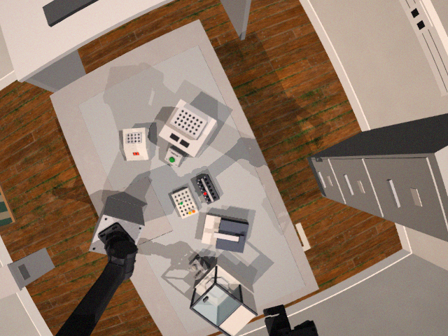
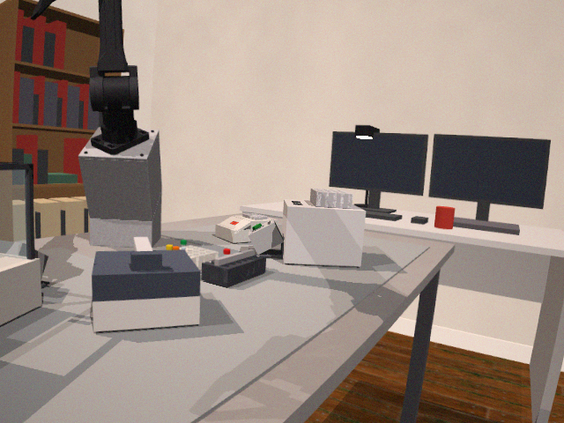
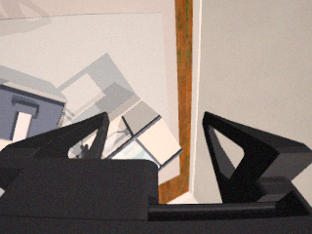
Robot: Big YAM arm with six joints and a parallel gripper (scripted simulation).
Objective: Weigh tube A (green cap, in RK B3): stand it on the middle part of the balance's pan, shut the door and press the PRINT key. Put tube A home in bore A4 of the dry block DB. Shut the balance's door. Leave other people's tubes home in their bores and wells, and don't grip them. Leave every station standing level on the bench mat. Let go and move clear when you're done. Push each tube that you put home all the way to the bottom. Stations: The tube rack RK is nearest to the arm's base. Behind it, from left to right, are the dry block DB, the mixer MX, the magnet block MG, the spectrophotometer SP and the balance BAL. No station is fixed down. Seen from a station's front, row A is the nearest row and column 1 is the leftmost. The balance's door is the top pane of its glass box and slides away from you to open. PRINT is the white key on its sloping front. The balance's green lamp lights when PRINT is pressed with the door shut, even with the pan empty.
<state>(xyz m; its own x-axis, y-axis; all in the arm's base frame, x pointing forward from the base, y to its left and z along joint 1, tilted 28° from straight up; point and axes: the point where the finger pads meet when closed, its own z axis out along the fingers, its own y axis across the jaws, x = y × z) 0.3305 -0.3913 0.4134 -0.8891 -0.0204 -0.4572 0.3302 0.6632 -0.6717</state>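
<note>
Now: hand 23 cm past the tinted glass pane, 17 cm above it and 9 cm to the right of it. Also, from my hand: spectrophotometer: 31 cm below, 26 cm to the left, 5 cm behind; white print key: 31 cm below, 27 cm behind, 20 cm to the left; pale pan: 30 cm below, 23 cm behind, 6 cm to the left.
</note>
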